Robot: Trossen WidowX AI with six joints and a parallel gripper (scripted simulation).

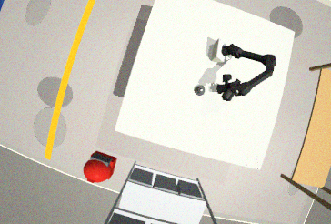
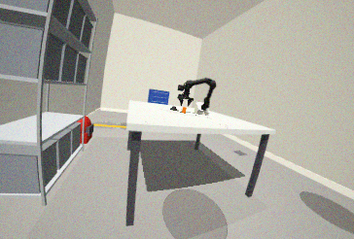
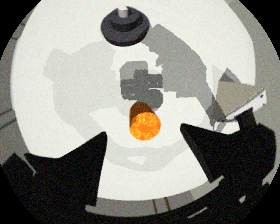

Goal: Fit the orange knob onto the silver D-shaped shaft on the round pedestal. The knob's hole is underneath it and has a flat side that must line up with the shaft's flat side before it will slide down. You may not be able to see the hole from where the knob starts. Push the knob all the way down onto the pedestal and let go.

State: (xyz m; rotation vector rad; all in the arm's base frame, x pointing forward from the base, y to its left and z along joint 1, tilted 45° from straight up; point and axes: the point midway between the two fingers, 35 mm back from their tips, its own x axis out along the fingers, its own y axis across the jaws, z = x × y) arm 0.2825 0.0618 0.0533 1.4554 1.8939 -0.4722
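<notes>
My gripper tip is now 30 mm above the orange knob. Round my gripper tip: dark round pedestal 150 mm to the right, 70 mm ahead, 40 mm below.
</notes>
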